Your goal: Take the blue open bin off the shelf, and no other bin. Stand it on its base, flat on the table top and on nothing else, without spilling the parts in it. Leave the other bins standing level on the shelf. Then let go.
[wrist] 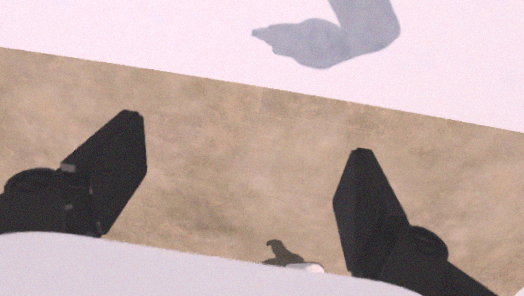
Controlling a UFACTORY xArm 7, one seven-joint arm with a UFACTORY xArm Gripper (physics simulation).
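Frame: origin at the arm's base, x up, y left, z back, level; metres.
Where they show: gripper, fingertip midpoint: (244, 159).
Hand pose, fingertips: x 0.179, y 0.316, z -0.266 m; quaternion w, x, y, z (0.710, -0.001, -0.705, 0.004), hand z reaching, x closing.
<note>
After its pixels a point has its place.
My gripper (244, 159) @[x 0.179, y 0.316, z -0.266 m] is open, its two black fingers wide apart with brown floor showing between and beyond them. A pale, flat surface (125, 30) @[x -0.175, y 0.346, z -0.489 m], which looks like the table top, fills the upper part of the wrist view, beyond the fingertips. The blue open bin, the other bins and the shelf do not show in this view.
A grey shadow (320, 45) @[x -0.175, y 0.323, z -0.183 m], shaped like an arm and gripper, falls on the pale surface. The straight edge of that surface slants down to the right, with brown floor (225, 175) below it. A small white piece (306, 268) and a dark shape show at the bottom; I cannot tell what they are.
</note>
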